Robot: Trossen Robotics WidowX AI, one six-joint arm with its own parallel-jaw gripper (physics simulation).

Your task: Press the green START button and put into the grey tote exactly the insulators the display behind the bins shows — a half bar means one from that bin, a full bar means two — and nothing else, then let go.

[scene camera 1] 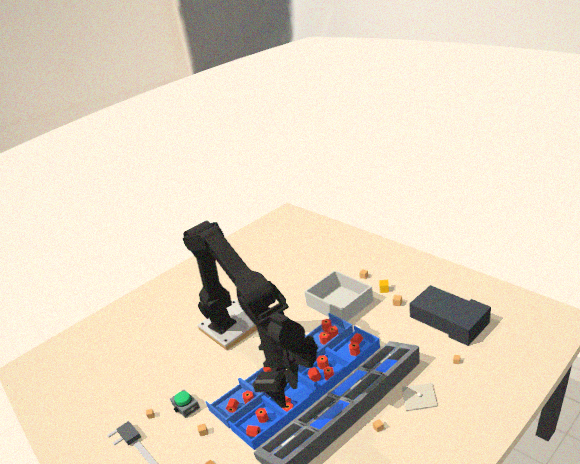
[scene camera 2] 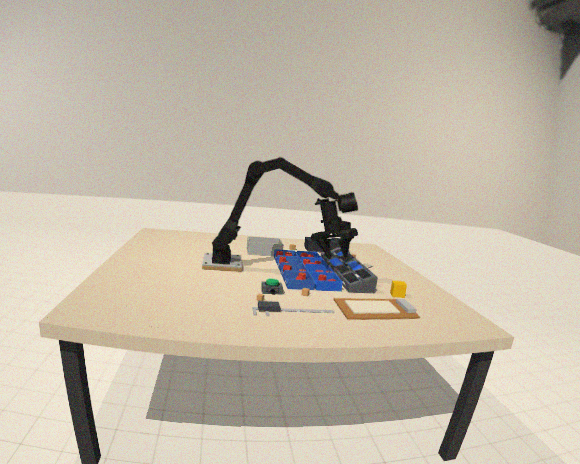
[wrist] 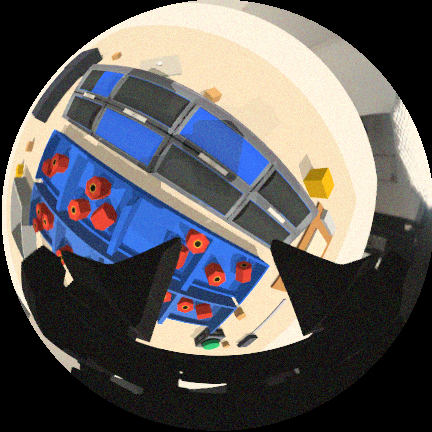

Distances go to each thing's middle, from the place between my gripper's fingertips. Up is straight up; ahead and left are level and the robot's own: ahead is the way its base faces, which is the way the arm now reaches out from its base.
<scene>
Right now the grey display (scene camera 1: 324, 437) is 7 cm ahead of my hand, 9 cm to the left of it and 6 cm below it. The rest, counted from my hand: dark box (scene camera 1: 463, 320) 12 cm ahead, 49 cm to the left, 6 cm below; then grey tote (scene camera 1: 341, 295) 19 cm behind, 40 cm to the left, 6 cm below.
</scene>
